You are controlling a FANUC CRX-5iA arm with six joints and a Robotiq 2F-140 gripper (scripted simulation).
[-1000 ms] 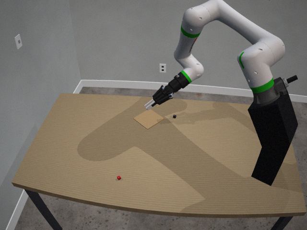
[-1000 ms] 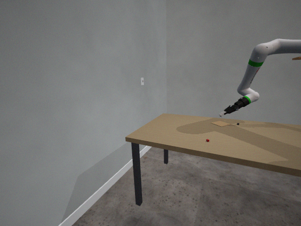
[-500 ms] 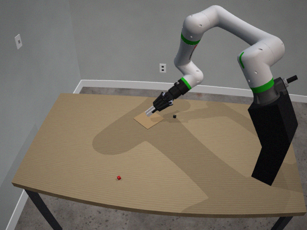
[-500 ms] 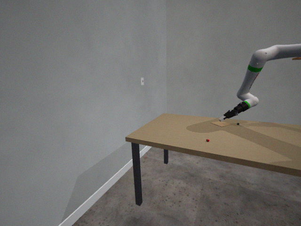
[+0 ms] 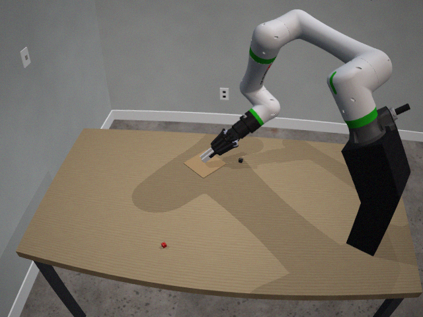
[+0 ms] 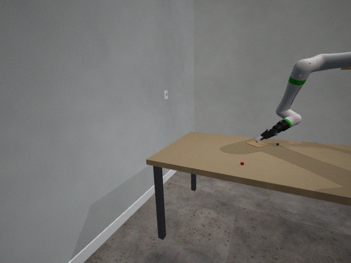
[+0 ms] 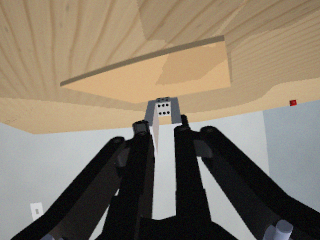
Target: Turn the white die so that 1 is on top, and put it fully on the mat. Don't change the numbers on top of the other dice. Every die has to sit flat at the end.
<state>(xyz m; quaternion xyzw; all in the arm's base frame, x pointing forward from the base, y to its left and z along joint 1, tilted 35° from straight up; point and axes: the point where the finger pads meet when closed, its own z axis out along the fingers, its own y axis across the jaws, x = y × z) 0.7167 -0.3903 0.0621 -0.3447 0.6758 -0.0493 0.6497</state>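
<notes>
Right now my hand is 2 cm short of the white die, 2 cm above it and 1 cm to the right of it. The rest, counted from my hand: tan mat: 4 cm below, 2 cm ahead, 1 cm to the left; black die: 15 cm behind, 4 cm below, 1 cm to the right; red die: 49 cm to the left, 14 cm ahead, 4 cm below.
</notes>
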